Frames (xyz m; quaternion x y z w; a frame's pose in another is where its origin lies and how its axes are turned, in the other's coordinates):
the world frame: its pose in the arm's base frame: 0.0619 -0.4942 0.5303 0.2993 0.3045 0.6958 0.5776
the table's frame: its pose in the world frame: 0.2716 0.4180 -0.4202 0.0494 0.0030 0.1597 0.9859
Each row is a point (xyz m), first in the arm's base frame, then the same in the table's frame.
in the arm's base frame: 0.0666 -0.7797 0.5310
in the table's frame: -0.6408 -0.1434 0.4245
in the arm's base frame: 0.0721 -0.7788 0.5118
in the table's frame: -0.6478 -0.1611 0.4184
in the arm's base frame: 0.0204 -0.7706 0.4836
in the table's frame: -0.6320 -0.1625 0.3611
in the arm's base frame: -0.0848 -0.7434 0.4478
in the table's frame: -0.5837 -0.1533 0.2577
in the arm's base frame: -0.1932 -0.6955 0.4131
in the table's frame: -0.5156 -0.1510 0.1548
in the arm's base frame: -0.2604 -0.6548 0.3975
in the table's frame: -0.4618 -0.1498 0.0955
